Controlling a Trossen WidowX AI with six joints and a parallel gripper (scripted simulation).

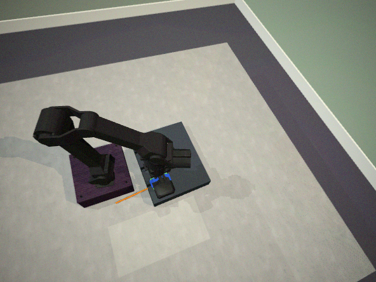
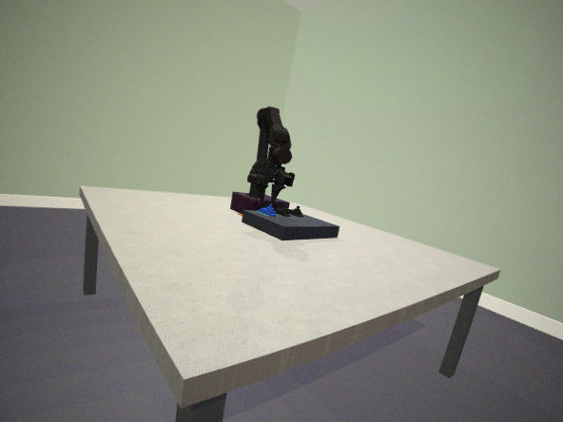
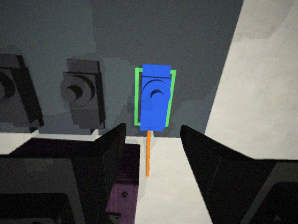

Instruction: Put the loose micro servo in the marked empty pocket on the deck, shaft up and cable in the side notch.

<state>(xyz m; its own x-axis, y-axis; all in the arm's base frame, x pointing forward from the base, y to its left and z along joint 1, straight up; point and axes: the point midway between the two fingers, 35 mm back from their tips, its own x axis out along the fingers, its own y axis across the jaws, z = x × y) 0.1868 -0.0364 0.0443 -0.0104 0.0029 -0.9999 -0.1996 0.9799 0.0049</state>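
Right now my gripper tip is 100 mm to the right of the deck, 100 mm short of it and 70 mm above it.
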